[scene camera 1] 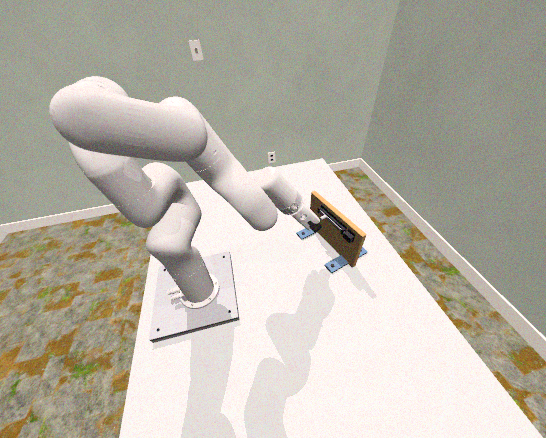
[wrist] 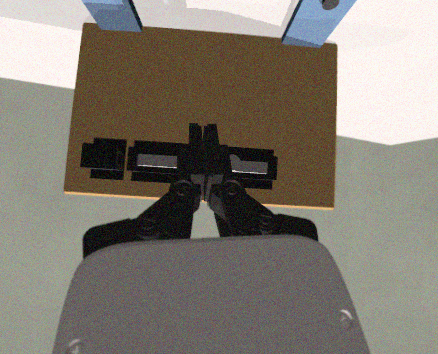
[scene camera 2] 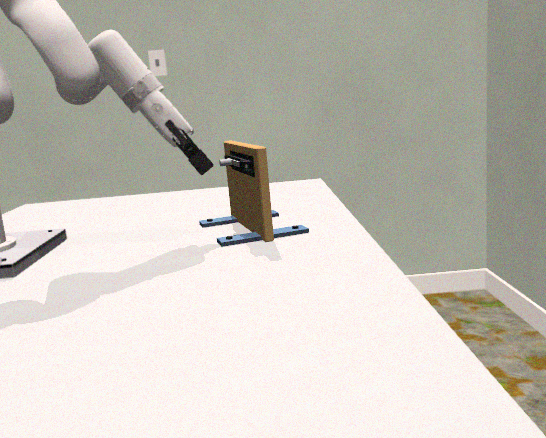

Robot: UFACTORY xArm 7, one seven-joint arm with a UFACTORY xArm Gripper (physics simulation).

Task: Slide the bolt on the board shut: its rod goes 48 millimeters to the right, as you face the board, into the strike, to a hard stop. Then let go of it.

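Places are measured from the arm's base along level axes (x ahead, y left, z up), in centimetres.
Where they show: gripper, fingertip midpoint: (scene camera 1: 317, 228) (wrist: 201, 140) (scene camera 2: 207, 170); arm's base at its link origin: (scene camera 1: 200, 290).
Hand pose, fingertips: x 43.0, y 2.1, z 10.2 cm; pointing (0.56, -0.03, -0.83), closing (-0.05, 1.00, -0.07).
Things, the pixels of their top centre, and the offset from my fingertips. "spot": a spot on its surface instead. Level surfaces: height alone.
- upright wooden board at its top centre: (wrist: 201, 201) (scene camera 2: 242, 143) (scene camera 1: 336, 210) dx +7.3, dy +1.3, dz +4.4 cm
- black bolt housing with a grey rod, top centre: (wrist: 179, 183) (scene camera 2: 232, 154) (scene camera 1: 333, 220) dx +5.1, dy -1.0, dz +2.8 cm
- black strike at a spot on its surface: (wrist: 107, 154) (scene camera 1: 344, 236) spot: dx +6.0, dy -7.2, dz +0.7 cm
- bolt's round knob at its top centre: (wrist: 230, 171) (scene camera 2: 225, 159) (scene camera 1: 323, 216) dx +3.7, dy +3.1, dz +1.5 cm
- white table at its surface level: dz -12.7 cm
The upright wooden board (scene camera 1: 341, 246) (scene camera 2: 248, 200) (wrist: 200, 80) carries a black bolt housing with a grey rod (scene camera 1: 336, 223) (wrist: 157, 161). The rod's end lies inside the housing, short of the black strike (scene camera 1: 348, 234) (wrist: 107, 154), with a narrow gap between housing and strike. The bolt's round knob (scene camera 1: 324, 217) (scene camera 2: 225, 162) (wrist: 235, 159) sticks out from the board. My gripper (scene camera 1: 315, 227) (scene camera 2: 207, 167) (wrist: 201, 140) is shut and empty, in front of the board. In the wrist view its fingers cover the housing's middle, on the strike side of the partly hidden knob.
Blue feet (scene camera 1: 336, 263) (scene camera 2: 242, 239) (wrist: 320, 20) hold the board on the white table (scene camera 1: 380, 350) (scene camera 2: 250, 325). The arm's base plate (scene camera 1: 227, 295) (scene camera 2: 37, 248) is bolted down on the robot's side. Walls stand beyond the table.
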